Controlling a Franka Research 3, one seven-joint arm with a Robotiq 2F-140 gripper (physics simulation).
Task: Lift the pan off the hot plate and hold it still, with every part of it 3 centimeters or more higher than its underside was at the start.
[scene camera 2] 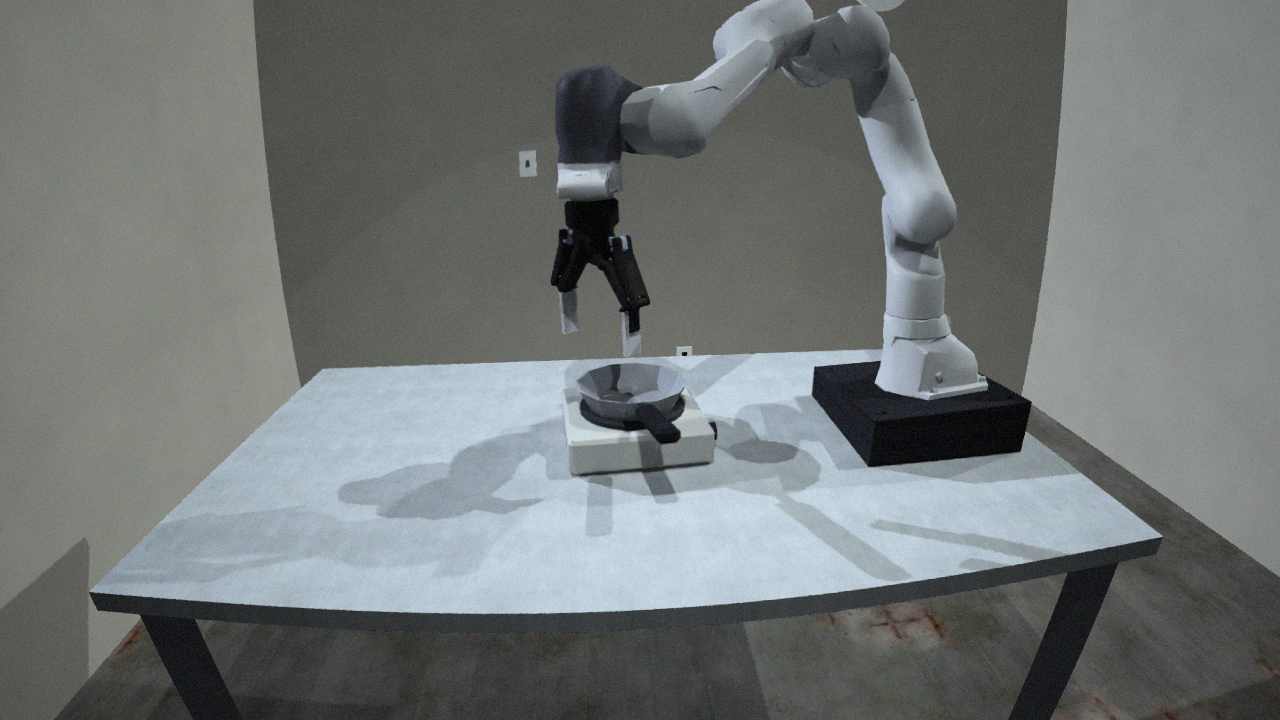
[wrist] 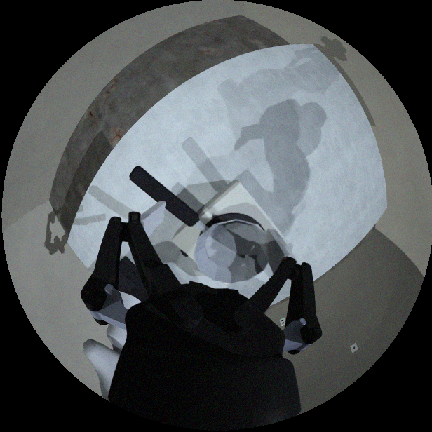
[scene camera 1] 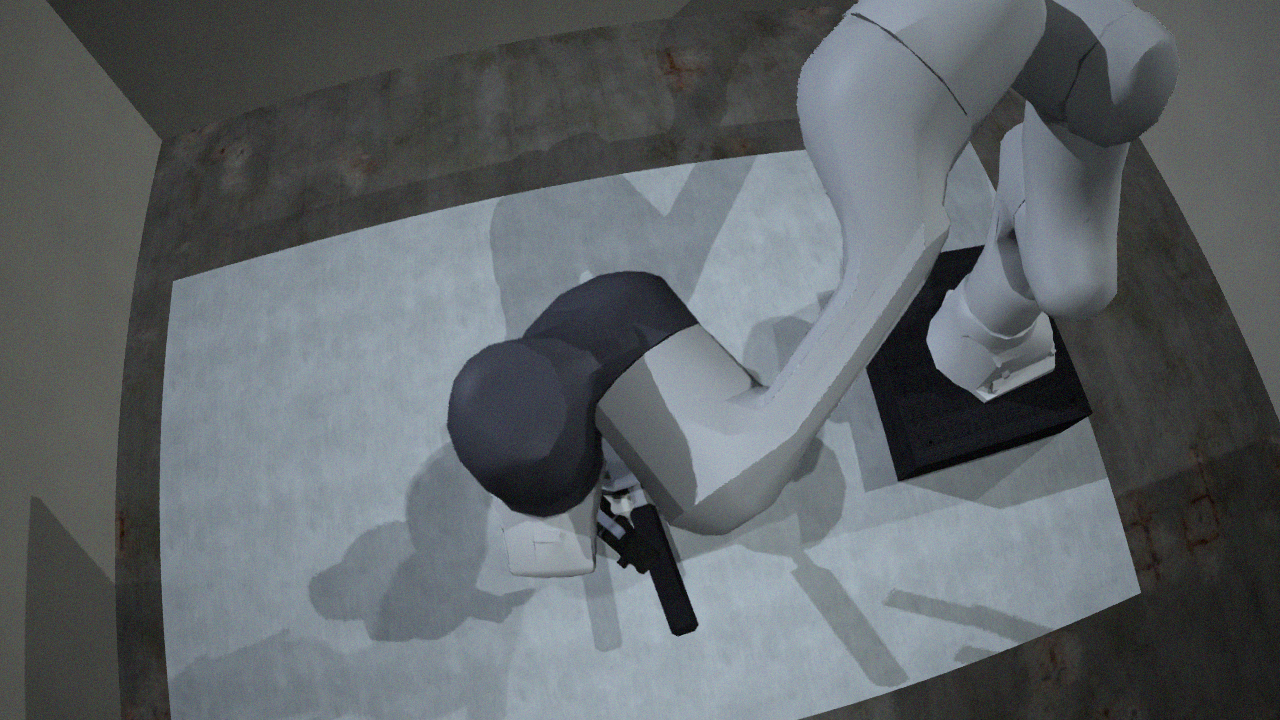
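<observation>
The pan (scene camera 2: 631,394) (wrist: 232,252) sits upright on the cream hot plate (scene camera 2: 640,452) (wrist: 235,195). Its black handle (scene camera 1: 673,595) (scene camera 2: 659,424) (wrist: 165,196) reaches out past the hot plate's edge, toward the front of the table in scene camera 2. My gripper (scene camera 2: 600,342) (wrist: 215,224) is open and empty, fingers pointing down, above the pan and apart from it. In scene camera 1 the arm hides the pan's bowl and most of the gripper; a black gripper part shows beside the near end of the handle.
The arm's black base block (scene camera 1: 984,438) (scene camera 2: 944,438) stands on the right of the light table (scene camera 1: 268,358) (scene camera 2: 358,555) (wrist: 350,150). A small dark knob (scene camera 2: 713,430) sticks out from the hot plate's right side. Arm shadows lie across the table.
</observation>
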